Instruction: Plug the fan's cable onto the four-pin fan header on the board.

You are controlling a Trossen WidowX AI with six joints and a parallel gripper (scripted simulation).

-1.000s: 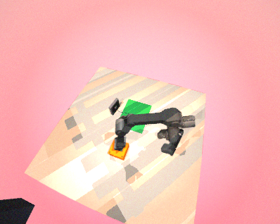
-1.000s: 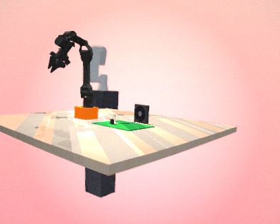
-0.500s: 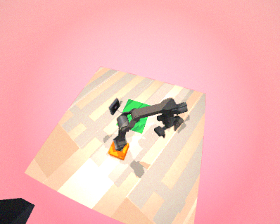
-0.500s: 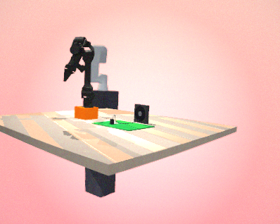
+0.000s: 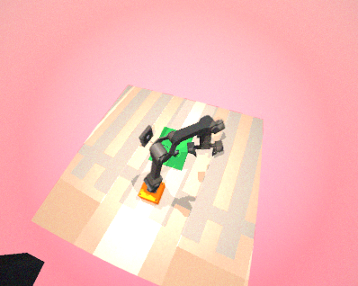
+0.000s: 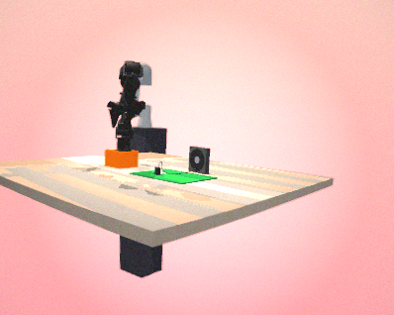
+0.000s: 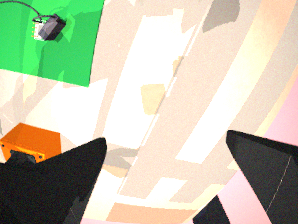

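My gripper tip is now 190 mm to the right of the dark fan plug, 180 mm above it and 60 mm short of it. The rest, counted from my gripper tip: black fan 410 mm to the left, 140 mm below, 110 mm ahead; green board 230 mm to the left, 210 mm below, 110 mm ahead; white fan header 220 mm to the left, 200 mm below, 60 mm ahead.
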